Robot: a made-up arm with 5 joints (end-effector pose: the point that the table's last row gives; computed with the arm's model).
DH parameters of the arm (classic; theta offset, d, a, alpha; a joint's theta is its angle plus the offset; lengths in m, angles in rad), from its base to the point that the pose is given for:
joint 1: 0 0.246 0 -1.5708
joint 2: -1.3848 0 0.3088 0
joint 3: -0.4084 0 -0.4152 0
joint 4: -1.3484 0 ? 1.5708
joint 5: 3.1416 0.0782 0 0
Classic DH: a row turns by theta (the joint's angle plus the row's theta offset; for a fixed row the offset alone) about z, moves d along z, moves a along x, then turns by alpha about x.
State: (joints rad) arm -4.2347 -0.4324 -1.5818 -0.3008 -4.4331
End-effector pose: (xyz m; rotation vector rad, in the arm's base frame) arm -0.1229 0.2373 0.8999 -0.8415 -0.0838 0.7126
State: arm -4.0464 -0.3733 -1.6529 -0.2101 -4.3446
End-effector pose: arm -0.1790 0.2277 0.9062 -0.9340 -0.1403 0.9597
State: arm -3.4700 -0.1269 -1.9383 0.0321 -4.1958
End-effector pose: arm -0.3540 0.1206 0.9167 -1.1685 -0.4437 1.5558
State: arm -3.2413 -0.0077 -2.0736 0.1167 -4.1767
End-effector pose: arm -0.4100 0.0410 0.9142 -1.2268 -0.6196 1.7367
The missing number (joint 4, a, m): -0.0612
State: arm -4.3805 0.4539 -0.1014 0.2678 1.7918
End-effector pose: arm -0.0439 0.1275 -0.0172 2.5320 0.1405 0.2218
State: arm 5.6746 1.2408 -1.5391 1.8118 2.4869
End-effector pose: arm 0.3590 -0.2502 -0.1354 0.0396 -1.7176 -0.9579
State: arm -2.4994 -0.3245 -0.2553 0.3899 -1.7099
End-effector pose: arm -0.2648 -0.1981 0.1980 2.7459 -1.1440 -0.1442
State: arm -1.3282 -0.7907 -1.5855 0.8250 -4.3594
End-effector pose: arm 0.0284 -0.1149 0.9152 0.1098 1.9870 -1.8656
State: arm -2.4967 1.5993 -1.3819 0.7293 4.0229
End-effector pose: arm -0.2207 -0.1660 -0.3303 -2.3286 0.2766 -0.8680
